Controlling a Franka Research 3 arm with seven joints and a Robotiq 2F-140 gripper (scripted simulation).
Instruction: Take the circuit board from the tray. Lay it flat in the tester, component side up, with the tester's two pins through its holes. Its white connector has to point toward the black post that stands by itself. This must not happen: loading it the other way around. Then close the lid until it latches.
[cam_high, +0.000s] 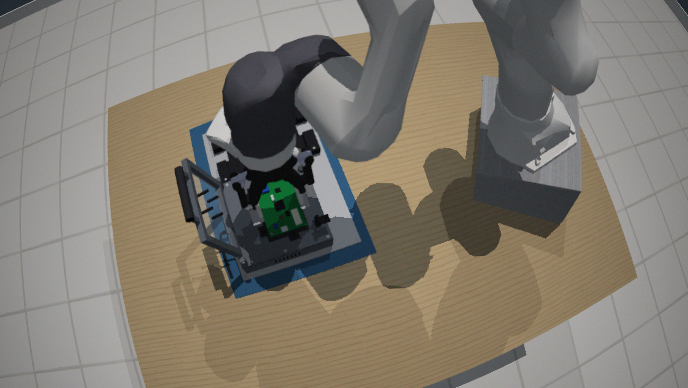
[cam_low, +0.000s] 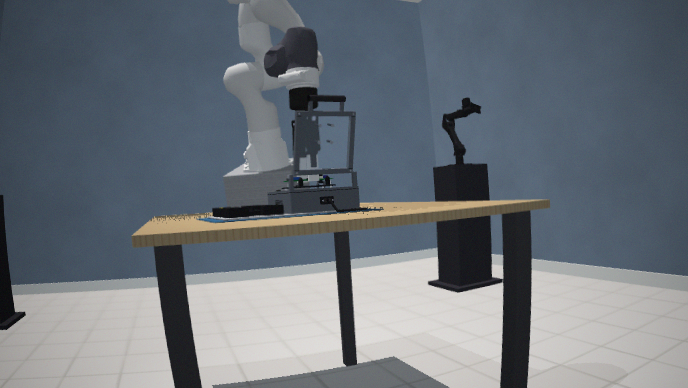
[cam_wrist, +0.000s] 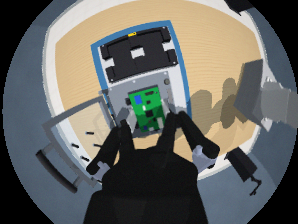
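My hand is 2 cm above the green circuit board. Round my hand: black post: 7 cm behind, 5 cm to the left, 2 cm below; then see-through lid: 12 cm ahead, 1 cm to the left, 8 cm above.
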